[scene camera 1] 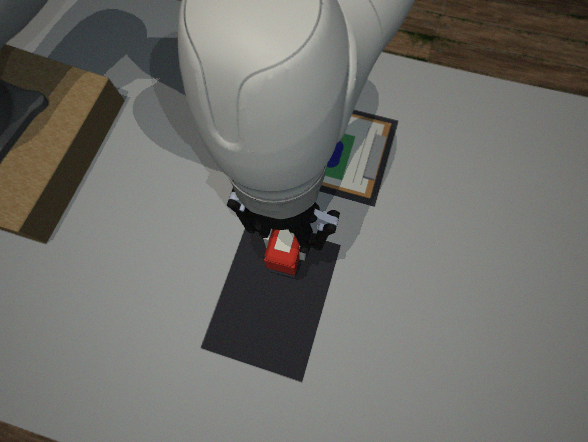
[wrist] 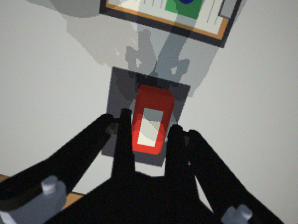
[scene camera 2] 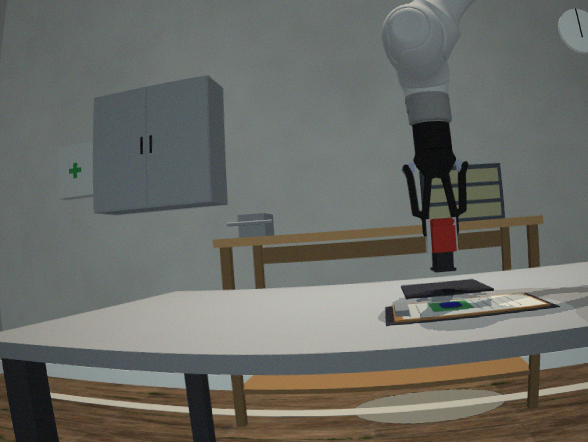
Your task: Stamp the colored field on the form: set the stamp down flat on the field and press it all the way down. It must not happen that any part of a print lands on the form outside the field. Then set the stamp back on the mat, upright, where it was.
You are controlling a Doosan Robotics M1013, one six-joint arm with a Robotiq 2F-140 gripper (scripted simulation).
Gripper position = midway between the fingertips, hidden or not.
Observation:
In view: my gripper (scene camera 2: 442,252), a stamp (scene camera 1: 282,254), a mat (scene camera 1: 267,320) and a clipboard (scene camera 1: 367,141).
The stamp is seen too in the wrist view (wrist: 154,105) and in scene camera 2 (scene camera 2: 443,234). My gripper shows as well in scene camera 1 (scene camera 1: 288,247) and in the wrist view (wrist: 149,110). The mat is seen too in the wrist view (wrist: 124,84).

